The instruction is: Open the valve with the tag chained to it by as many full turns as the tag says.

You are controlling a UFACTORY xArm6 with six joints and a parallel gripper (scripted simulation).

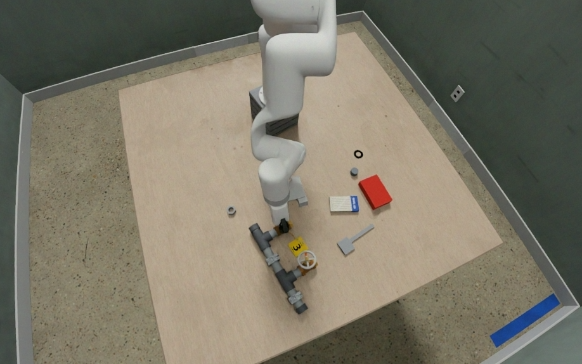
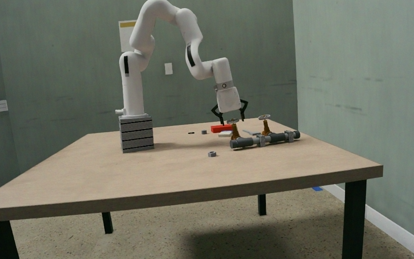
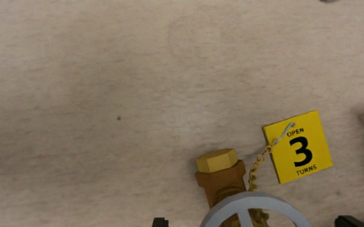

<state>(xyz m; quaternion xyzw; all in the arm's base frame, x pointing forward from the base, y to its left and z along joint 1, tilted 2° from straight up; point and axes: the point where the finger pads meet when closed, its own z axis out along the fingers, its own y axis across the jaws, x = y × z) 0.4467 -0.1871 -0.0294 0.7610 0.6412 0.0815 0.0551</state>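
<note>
Now: hand 11 cm above the yellow tag, 9 cm short of it and 4 cm to the right of it. The rest, counted from my hand: grey scraper (22 cm to the left, 16 cm ahead, 11 cm below); then white card (26 cm to the left, 10 cm below, 3 cm ahead); then red block (39 cm to the left, 10 cm below, 4 cm ahead).
</note>
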